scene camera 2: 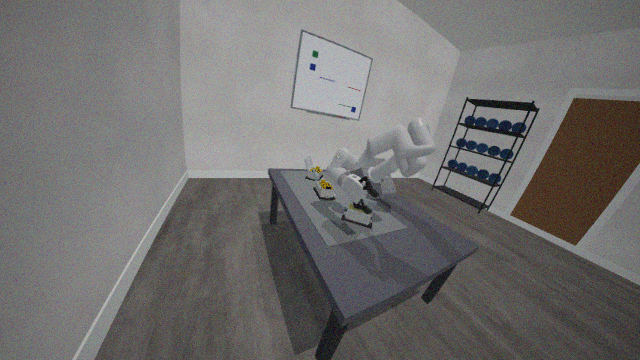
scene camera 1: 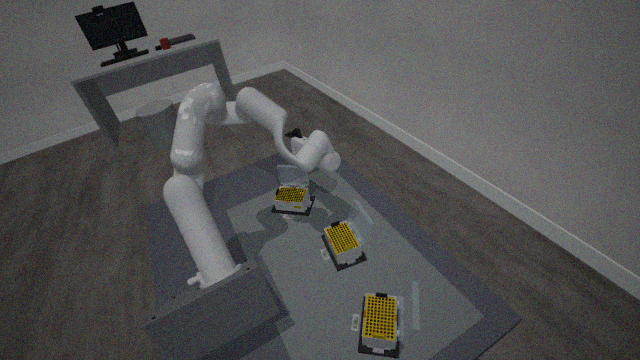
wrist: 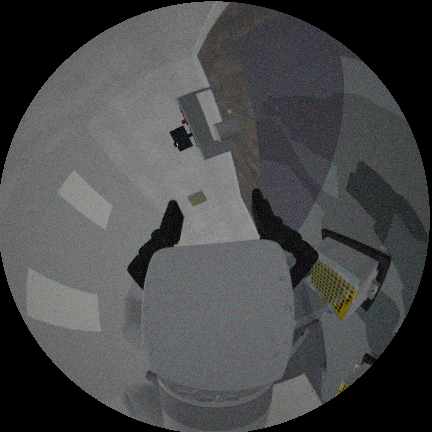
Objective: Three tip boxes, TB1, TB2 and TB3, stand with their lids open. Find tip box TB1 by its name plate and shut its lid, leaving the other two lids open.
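Frame: origin at the arm's base, x right, y ahead, z up, level; millimetres.
Seen in the pictures: gripper, fingertip midpoint: (scene camera 2: 373,204) (scene camera 1: 289,144) (wrist: 214,202); arm's base, link origin: (scene camera 2: 374,175) (scene camera 1: 222,277).
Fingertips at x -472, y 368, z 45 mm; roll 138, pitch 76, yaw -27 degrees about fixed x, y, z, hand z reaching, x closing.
Offsets run from my fingertips to a thing's top centre. "*": to the spot under its first point. Level surfaces: height alone.
Three tip boxes with yellow tops stand in a row. The far box (scene camera 1: 292,200) (scene camera 2: 358,218) (wrist: 345,275) has its clear lid {* dx +101, dy -37, dz -78 mm} (scene camera 1: 292,175) upright. The middle box {dx +443, dy +13, dz -106 mm} (scene camera 1: 343,243) (scene camera 2: 325,190) has its lid (scene camera 1: 363,210) open. The near box (scene camera 1: 380,320) (scene camera 2: 315,173) has its lid {* dx +778, dy +49, dz -36 mm} (scene camera 1: 415,306) open to its right in scene camera 1. Small plates {* dx +690, dy -70, dz -178 mm} (scene camera 1: 355,322) lie beside the boxes; their writing is too small to read. My gripper (scene camera 2: 373,197) (wrist: 214,202) is open and empty, held sideways above table height near the far box's lid. The arm's wrist partly hides it in scene camera 1.
The boxes stand on a grey mat {dz -180 mm} (scene camera 1: 430,280) (scene camera 2: 334,237) on the dark table {dz -183 mm} (scene camera 2: 350,280). The arm's base block (scene camera 1: 215,310) is left of the boxes in scene camera 1. A desk (scene camera 1: 150,68) with a monitor (scene camera 1: 112,25) and a shelf rack (scene camera 2: 502,104) stand away from the table.
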